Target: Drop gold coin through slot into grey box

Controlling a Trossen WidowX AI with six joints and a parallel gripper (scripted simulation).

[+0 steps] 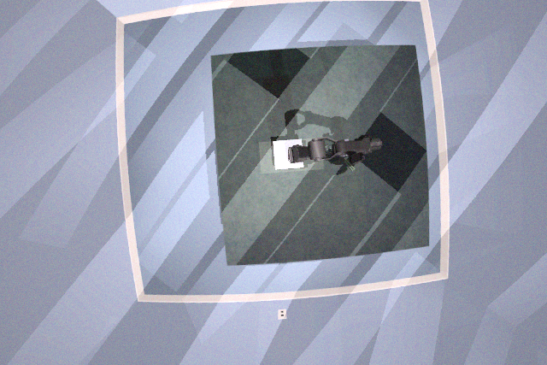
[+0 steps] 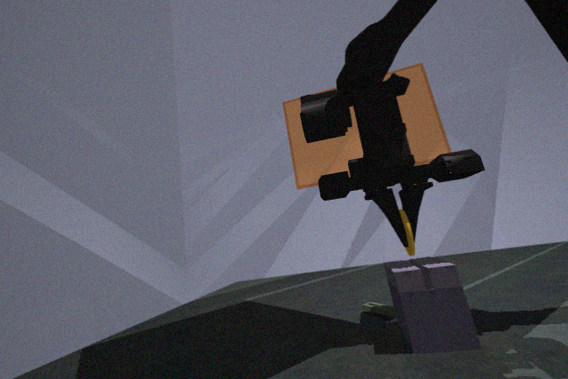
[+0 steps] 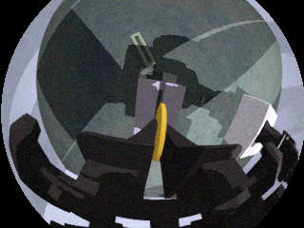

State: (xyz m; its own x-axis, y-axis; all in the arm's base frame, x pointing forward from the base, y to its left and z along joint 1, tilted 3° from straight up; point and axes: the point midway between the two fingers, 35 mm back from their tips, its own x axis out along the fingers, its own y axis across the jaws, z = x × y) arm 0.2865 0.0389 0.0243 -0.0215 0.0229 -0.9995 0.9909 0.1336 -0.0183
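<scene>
The gold coin lies 20 mm above my gripper tip.
</scene>
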